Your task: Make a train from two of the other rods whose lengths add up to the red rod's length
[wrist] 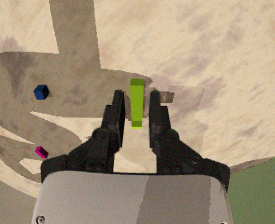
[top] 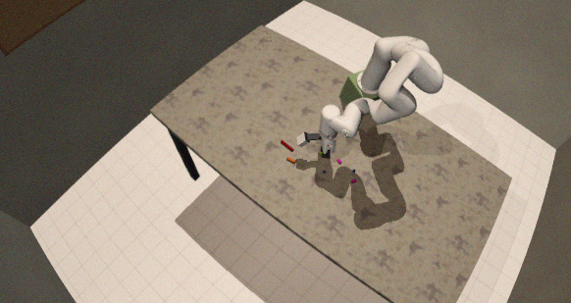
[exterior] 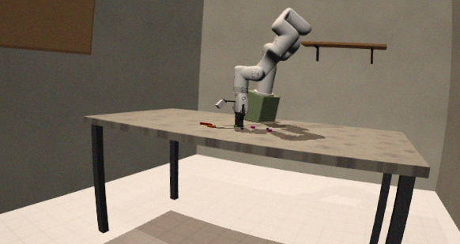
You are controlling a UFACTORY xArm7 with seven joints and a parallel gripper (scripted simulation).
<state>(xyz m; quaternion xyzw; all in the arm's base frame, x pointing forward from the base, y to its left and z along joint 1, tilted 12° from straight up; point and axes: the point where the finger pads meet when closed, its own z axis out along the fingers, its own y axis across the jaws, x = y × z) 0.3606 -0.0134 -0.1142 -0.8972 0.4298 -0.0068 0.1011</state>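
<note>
Right now the lime rod is 2 cm below my hand. Round my hand: orange rod: 11 cm ahead, 11 cm to the right, 2 cm below; then red rod: 5 cm ahead, 16 cm to the right, 2 cm below.
</note>
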